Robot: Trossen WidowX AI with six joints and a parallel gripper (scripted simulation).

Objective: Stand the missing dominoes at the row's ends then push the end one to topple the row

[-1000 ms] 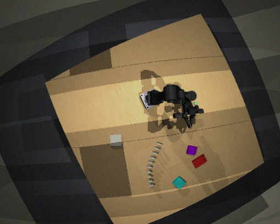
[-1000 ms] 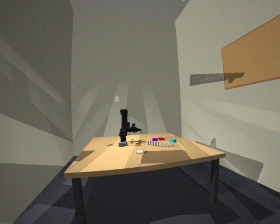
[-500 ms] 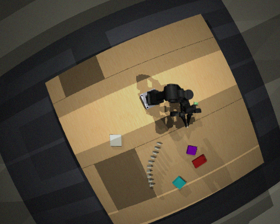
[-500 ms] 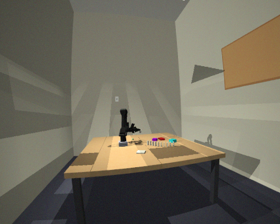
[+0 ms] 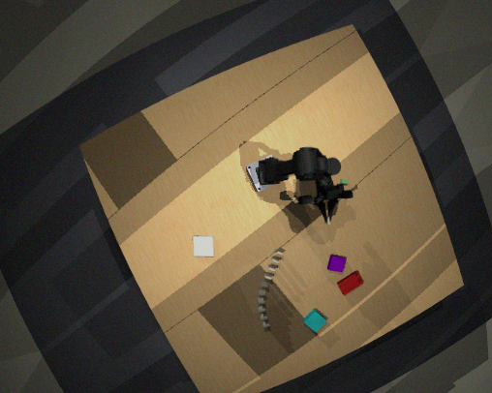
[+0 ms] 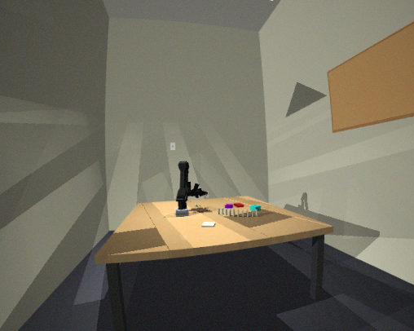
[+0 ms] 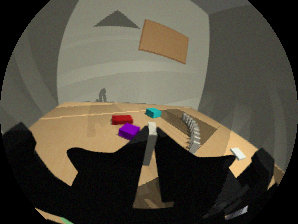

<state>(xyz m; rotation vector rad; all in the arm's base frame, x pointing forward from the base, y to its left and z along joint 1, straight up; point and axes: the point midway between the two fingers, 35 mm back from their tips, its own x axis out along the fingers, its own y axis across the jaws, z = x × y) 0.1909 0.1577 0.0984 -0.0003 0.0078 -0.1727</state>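
My gripper tip is now 190 mm short of the purple block, 140 mm above it and 20 mm to the right of it. Also, from my gripper tip: cyan block 390 mm ahead, 130 mm to the right, 130 mm below; then red block 290 mm ahead, 140 mm below, 60 mm to the left; then small green cube 140 mm to the left, 140 mm below, 110 mm behind.
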